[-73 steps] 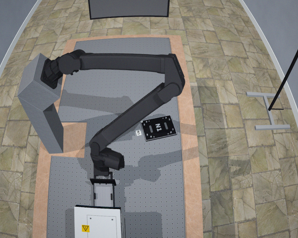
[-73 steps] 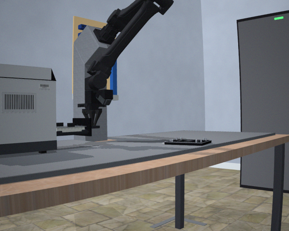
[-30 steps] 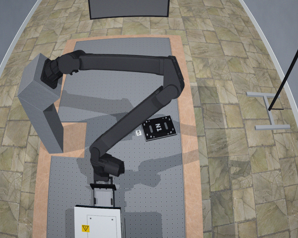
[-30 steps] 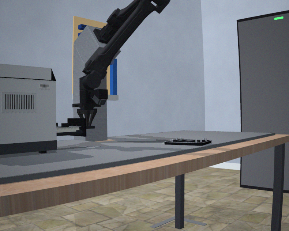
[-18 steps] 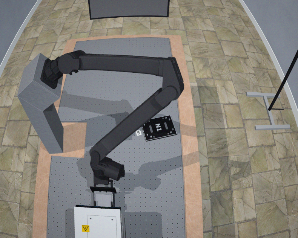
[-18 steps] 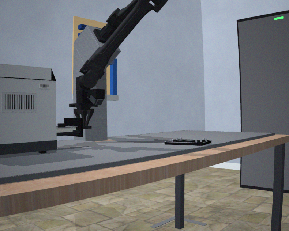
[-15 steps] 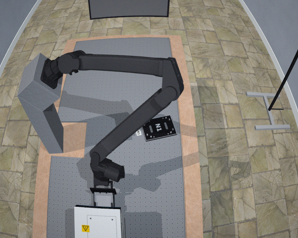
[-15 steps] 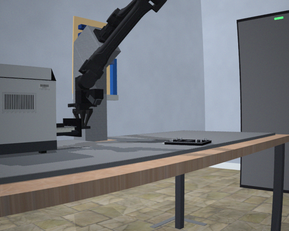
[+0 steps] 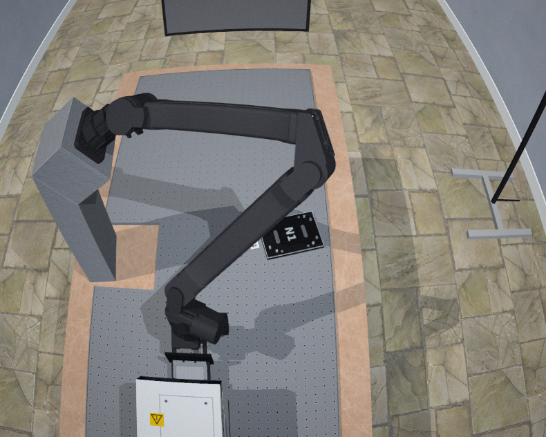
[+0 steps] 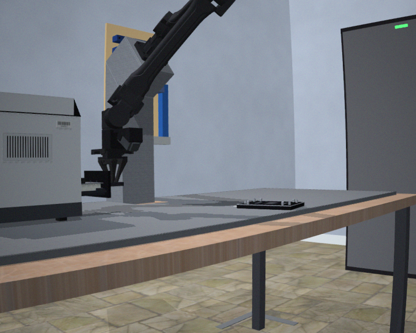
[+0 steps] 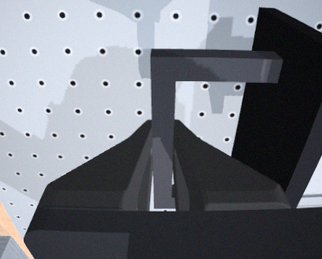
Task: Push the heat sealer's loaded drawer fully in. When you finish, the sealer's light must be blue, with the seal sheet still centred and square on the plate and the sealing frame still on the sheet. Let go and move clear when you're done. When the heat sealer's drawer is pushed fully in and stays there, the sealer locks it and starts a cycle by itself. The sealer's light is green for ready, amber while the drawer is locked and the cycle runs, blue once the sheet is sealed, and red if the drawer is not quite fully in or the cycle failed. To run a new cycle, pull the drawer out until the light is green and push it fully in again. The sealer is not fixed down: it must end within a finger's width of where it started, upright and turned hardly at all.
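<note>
Right now the sealer drawer is 10 mm behind my hand, 110 mm to the right of it and 10 mm below it. Round my hand: white tag 180 mm ahead, 320 mm to the left, 80 mm below.
</note>
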